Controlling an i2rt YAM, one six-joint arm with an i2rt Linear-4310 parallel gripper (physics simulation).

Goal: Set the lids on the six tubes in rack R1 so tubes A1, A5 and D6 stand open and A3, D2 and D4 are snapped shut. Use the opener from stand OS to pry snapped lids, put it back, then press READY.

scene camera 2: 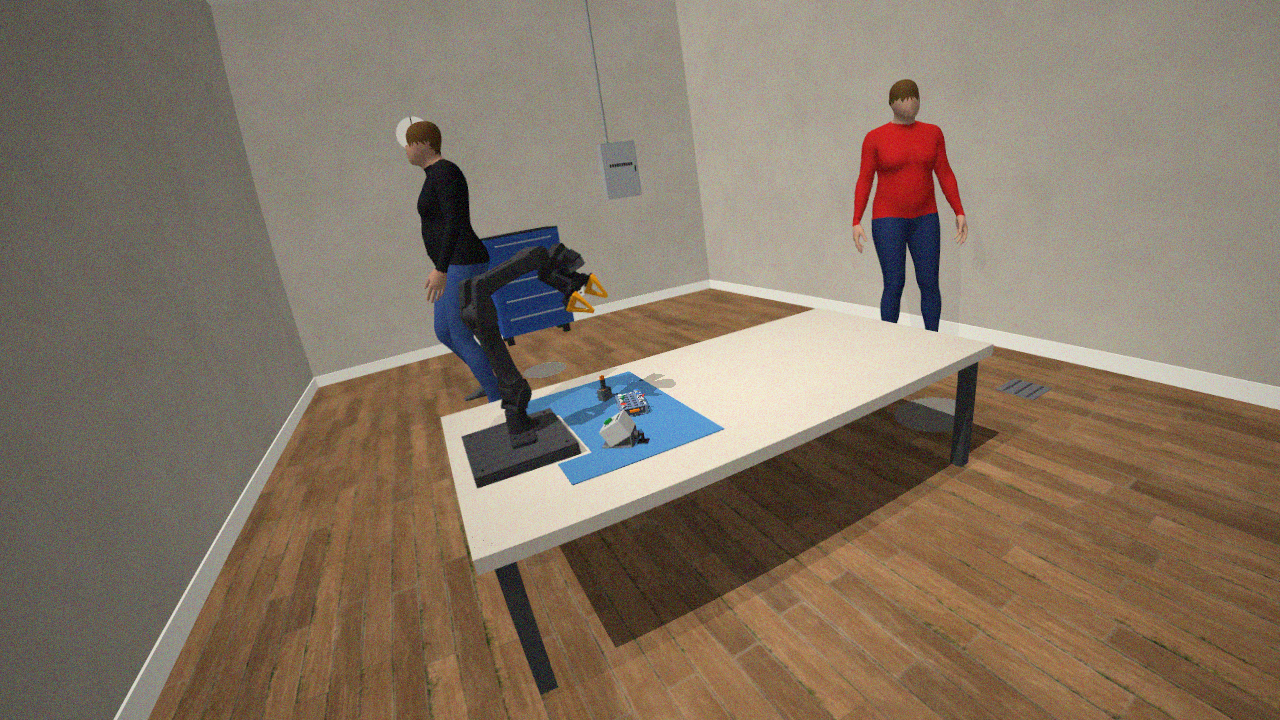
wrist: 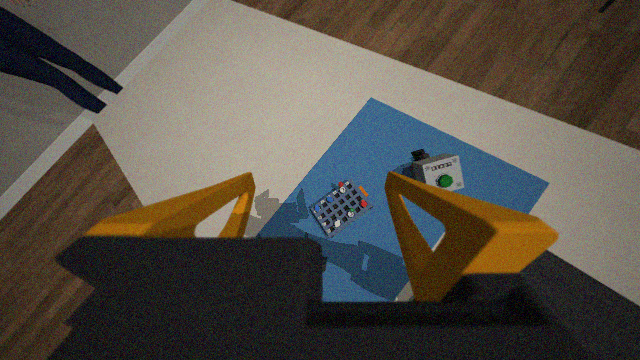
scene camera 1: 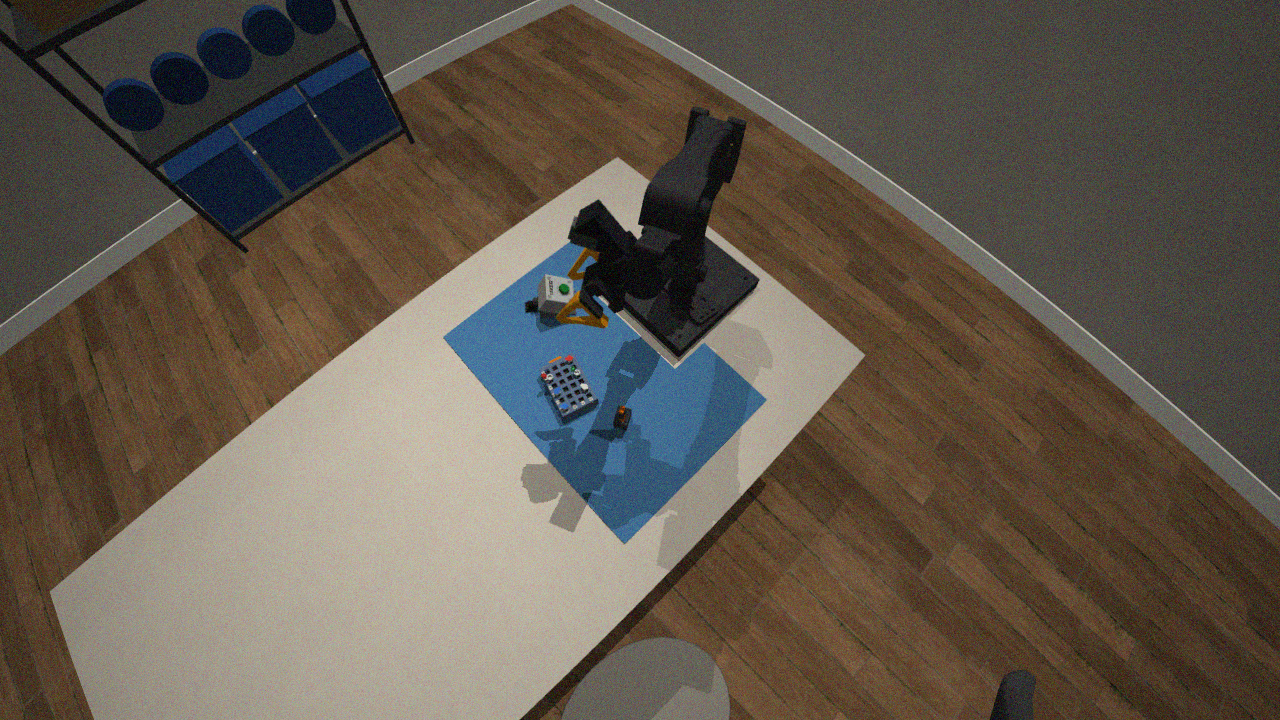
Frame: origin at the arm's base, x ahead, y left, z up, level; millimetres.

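Seen in the pictures: gripper, between the fingertips: (scene camera 2: pixel 600 303) (wrist: pixel 319 179) (scene camera 1: pixel 564 297); arm's base, origin of its link: (scene camera 2: pixel 520 432) (scene camera 1: pixel 682 290).
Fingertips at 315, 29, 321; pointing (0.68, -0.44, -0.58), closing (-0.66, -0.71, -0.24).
Observation:
Pixels of each thing's top centre, then the offset from my fingertips to it, as dx, dy, dz. "spot": a spot on its surface instead. Level surfaces: height alone.
- Rack R1, centre of its top: (scene camera 1: pixel 564 377) (wrist: pixel 340 203) (scene camera 2: pixel 629 392) +43, -5, -296
- READY box, centre of its top: (scene camera 1: pixel 553 285) (wrist: pixel 443 167) (scene camera 2: pixel 615 415) -61, -201, -270
- green button, centre of its top: (scene camera 1: pixel 563 286) (wrist: pixel 447 179) -80, -189, -279
- blue mat, height of its surface: dz -354
- cream table, height of its surface: dz -357
- small black part, a spot on its surface: (scene camera 1: pixel 531 306) (scene camera 2: pixel 642 437) (wrist: pixel 419 155) spot: -2, -230, -345
My gripper (scene camera 1: pixel 563 297) (scene camera 2: pixel 599 300) (wrist: pixel 319 179) has two orange fingers spread wide, open and empty, high above the table. Rack R1 (scene camera 1: pixel 569 390) (scene camera 2: pixel 632 402) (wrist: pixel 341 208) is a small grey grid on the blue mat, with red, blue, white and green spots; lid positions are too small to tell. The dark stand OS (scene camera 1: pixel 622 418) (scene camera 2: pixel 605 392) with an orange-topped opener stands beside the rack; it does not show in the wrist view. The READY box (scene camera 1: pixel 555 293) (scene camera 2: pixel 617 430) (wrist: pixel 442 172) is light grey with a green button (scene camera 1: pixel 563 289) (wrist: pixel 444 181).
The blue mat (scene camera 1: pixel 492 349) (scene camera 2: pixel 586 467) (wrist: pixel 372 125) lies on the cream table (scene camera 1: pixel 340 465) (scene camera 2: pixel 769 385) (wrist: pixel 240 100). The arm's black base (scene camera 1: pixel 716 304) (scene camera 2: pixel 501 458) adjoins the mat. A small black part (scene camera 1: pixel 531 306) (scene camera 2: pixel 642 437) (wrist: pixel 418 154) is beside the READY box. Two people stand beyond the table.

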